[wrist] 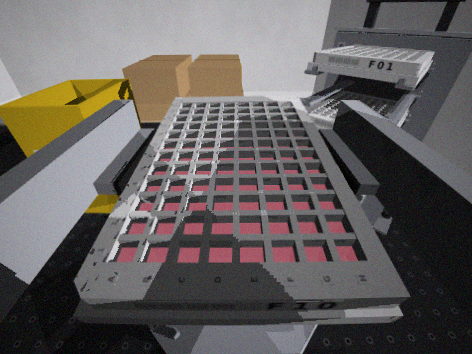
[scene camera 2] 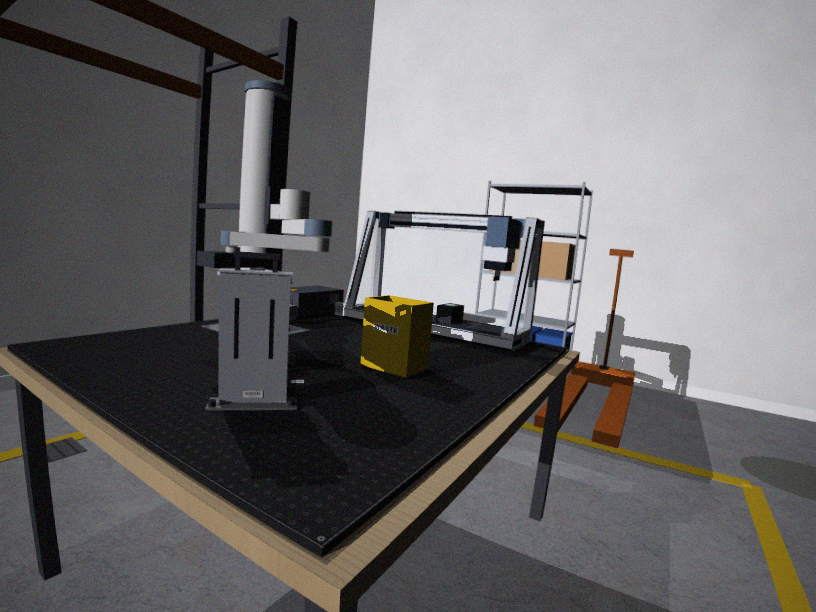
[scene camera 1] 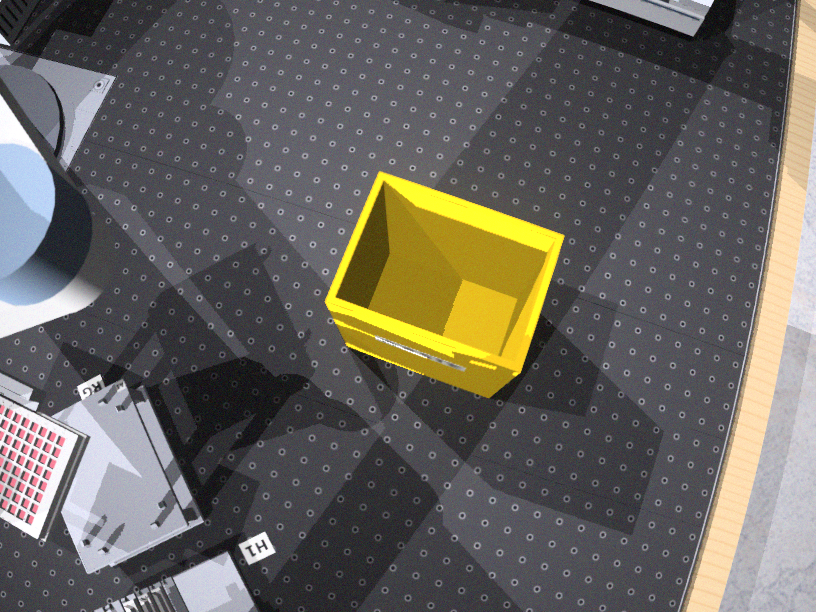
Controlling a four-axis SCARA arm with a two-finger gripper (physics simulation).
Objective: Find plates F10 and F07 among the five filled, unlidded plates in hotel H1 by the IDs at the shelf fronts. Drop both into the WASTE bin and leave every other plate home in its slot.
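Frame: origin at the arm's base, x ahead, y left, z up, level; centimetres.
Where they show: gripper, fingertip midpoint: (wrist: pixel 236 119) (scene camera 1: pixel 11 463).
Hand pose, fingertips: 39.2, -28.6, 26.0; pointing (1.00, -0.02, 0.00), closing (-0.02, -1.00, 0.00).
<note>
Things, the pixels of their top centre, and the offset from my fingertips, as dx, dy, dz. "spot": a spot on its surface instead.
- plate F10, middle of its top: (wrist: pixel 236 135) -1.8, +0.0, +0.0
- yellow WASTE bin, middle of its top: (scene camera 1: pixel 447 267) (wrist: pixel 73 90) (scene camera 2: pixel 399 300) +25.4, +26.0, -4.7
- plate F01, middle of its top: (wrist: pixel 379 51) +12.9, -14.2, +1.9
- plate, surface spot: (wrist: pixel 325 114) spot: +11.0, -9.5, -3.8
- H1 tag, middle of its top: (scene camera 1: pixel 256 548) +15.5, -3.2, -24.7
My gripper (wrist: pixel 236 119) is shut on plate F10 (wrist: pixel 225 282) (scene camera 1: pixel 27 464), a pale plate with pink wells, held level by its two long sides. The ID F10 reads at its near edge. The yellow WASTE bin (scene camera 1: pixel 474 380) (scene camera 2: pixel 382 349) (wrist: pixel 30 125) stands open-topped, to the left beyond the plate in the wrist view; its visible inside holds no plate. Hotel H1 (scene camera 1: pixel 214 586) (scene camera 2: pixel 253 362) (wrist: pixel 445 70) shows plate F01 (wrist: pixel 372 64) high up, with another plate (wrist: pixel 325 114) partly visible below. That plate's ID is hidden, and F07 cannot be read.
A grey stand with pegs (scene camera 1: pixel 131 467), labelled RG, lies between the held plate and the bin in scene camera 1. The H1 tag (scene camera 1: pixel 257 548) is near it. A gantry machine (scene camera 2: pixel 448 220) stands behind the bin. Cardboard boxes (wrist: pixel 160 82) show in the background.
</note>
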